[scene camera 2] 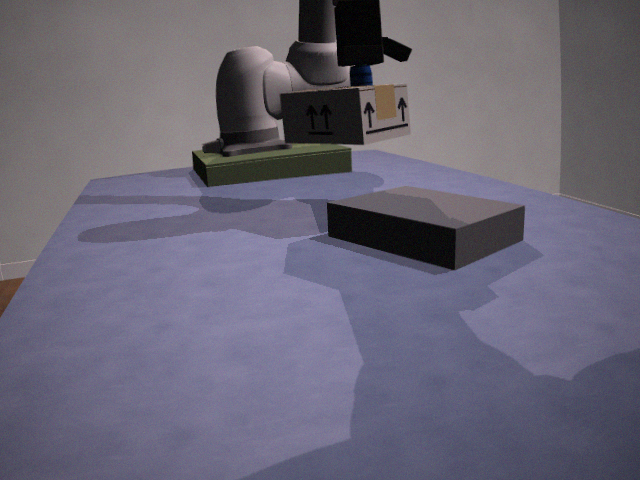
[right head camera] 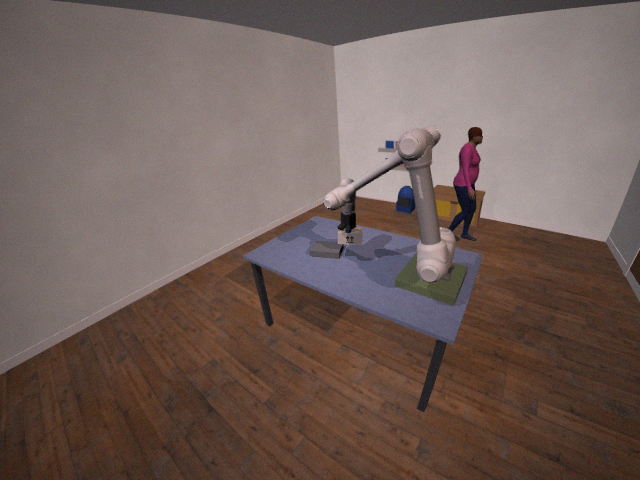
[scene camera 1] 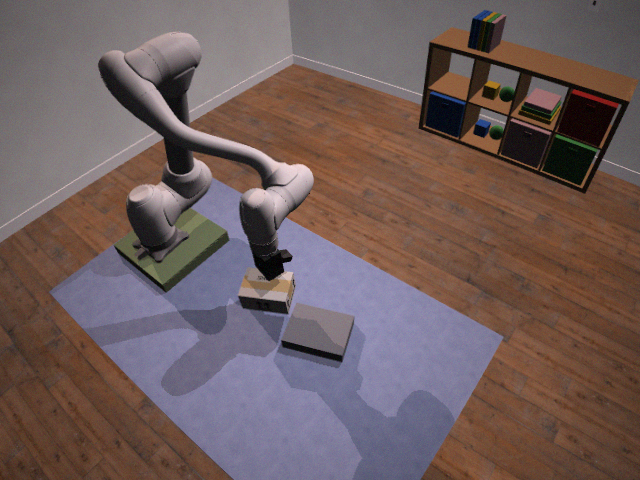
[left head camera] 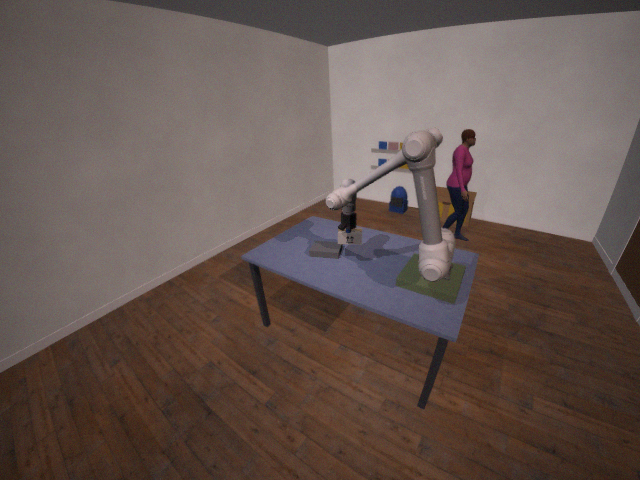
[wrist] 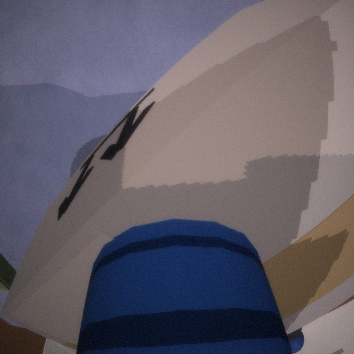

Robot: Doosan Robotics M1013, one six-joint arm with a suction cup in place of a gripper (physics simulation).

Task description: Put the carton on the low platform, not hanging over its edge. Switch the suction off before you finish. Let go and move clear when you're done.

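Places are measured from the arm's base along level axes (x ahead, y left, z up), in metres.
Where they show: hand at its tool point: (right head camera: pixel 348 233) (left head camera: pixel 348 233) (wrist: pixel 175 241); arm's base at its link origin: (scene camera 2: pixel 250 149) (scene camera 1: pixel 161 241).
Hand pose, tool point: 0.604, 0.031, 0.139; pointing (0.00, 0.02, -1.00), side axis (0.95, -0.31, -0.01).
Observation:
Things, the pixels of their top centre, and the offset from my tool point, as dx, dy, dz. Level surfaces: height alone.
- carton at its top centre: (wrist: pixel 227 332) (scene camera 2: pixel 343 84) (scene camera 1: pixel 266 282) (right head camera: pixel 350 229) (left head camera: pixel 350 229) +0.005, -0.034, +0.015
- low grey platform at its top centre: (scene camera 2: pixel 426 203) (scene camera 1: pixel 318 327) (right head camera: pixel 326 246) (left head camera: pixel 326 246) +0.188, -0.005, -0.147
- blue table at its surface level: dz -0.195
The carton (left head camera: pixel 349 238) (right head camera: pixel 349 238) (scene camera 1: pixel 265 292) (scene camera 2: pixel 321 117) (wrist: pixel 225 125), pale with tan tape and black arrows, hangs in the air, roughly level, under my suction gripper. My gripper's blue cup (left head camera: pixel 348 230) (right head camera: pixel 348 230) (scene camera 2: pixel 361 75) (wrist: pixel 180 285) is pressed on the carton's top and holds it; black housing hides the cup in scene camera 1. The low grey platform (left head camera: pixel 324 252) (right head camera: pixel 325 252) (scene camera 1: pixel 320 330) (scene camera 2: pixel 392 226) lies on the table. The carton is higher than the platform and beside it, on the robot base's side. The platform does not show in the wrist view.
The arm stands on a green base block (left head camera: pixel 410 281) (right head camera: pixel 410 283) (scene camera 1: pixel 201 250) (scene camera 2: pixel 279 171) on the blue table (left head camera: pixel 310 273) (right head camera: pixel 310 273) (scene camera 1: pixel 413 341) (scene camera 2: pixel 180 335). Beyond the table are a person in pink (left head camera: pixel 461 165) (right head camera: pixel 468 165), a blue backpack (left head camera: pixel 398 198) and a shelf unit (scene camera 1: pixel 542 60).

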